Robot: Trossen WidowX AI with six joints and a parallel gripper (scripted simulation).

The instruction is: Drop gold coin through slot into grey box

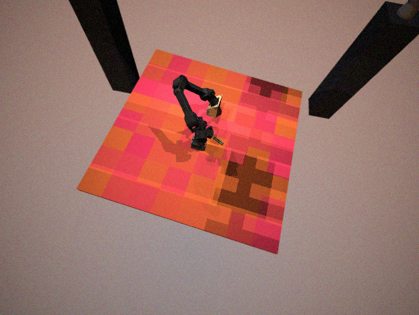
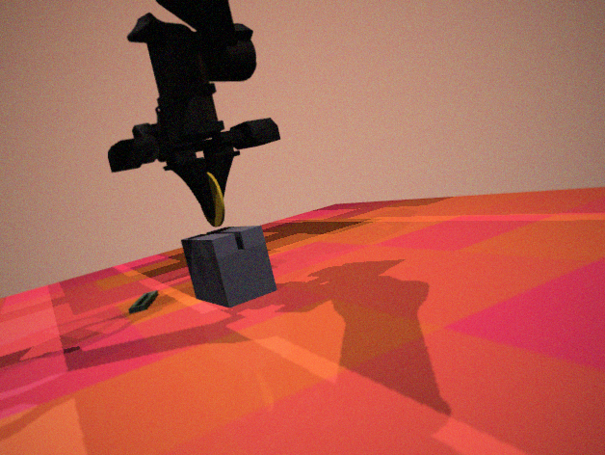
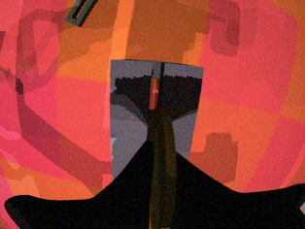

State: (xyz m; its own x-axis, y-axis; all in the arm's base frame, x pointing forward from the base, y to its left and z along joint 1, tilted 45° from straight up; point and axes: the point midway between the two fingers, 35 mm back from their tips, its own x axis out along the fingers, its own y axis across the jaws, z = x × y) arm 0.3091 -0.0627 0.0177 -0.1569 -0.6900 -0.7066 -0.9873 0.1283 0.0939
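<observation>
My gripper tip is 2 cm below the gold coin.
</observation>
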